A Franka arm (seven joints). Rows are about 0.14 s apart.
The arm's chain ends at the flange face. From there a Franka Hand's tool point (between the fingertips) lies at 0.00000 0.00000 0.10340 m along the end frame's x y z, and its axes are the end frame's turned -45 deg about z.
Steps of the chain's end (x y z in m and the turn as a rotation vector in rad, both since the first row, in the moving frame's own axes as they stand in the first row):
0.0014 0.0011 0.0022 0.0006 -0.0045 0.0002
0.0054 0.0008 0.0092 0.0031 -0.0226 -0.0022
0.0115 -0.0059 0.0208 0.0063 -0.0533 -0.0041
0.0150 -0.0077 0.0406 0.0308 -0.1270 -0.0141
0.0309 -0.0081 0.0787 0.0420 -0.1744 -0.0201
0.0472 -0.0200 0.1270 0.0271 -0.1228 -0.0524
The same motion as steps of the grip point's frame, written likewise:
-0.0001 0.0014 0.0022 0.0036 -0.0028 0.0002
0.0018 0.0025 0.0092 0.0182 -0.0138 -0.0022
0.0089 -0.0004 0.0207 0.0421 -0.0332 -0.0041
0.0090 -0.0063 0.0397 0.1116 -0.0680 -0.0141
0.0178 0.0005 0.0770 0.1530 -0.0936 -0.0201
0.0403 0.0085 0.1262 0.1060 -0.0677 -0.0524

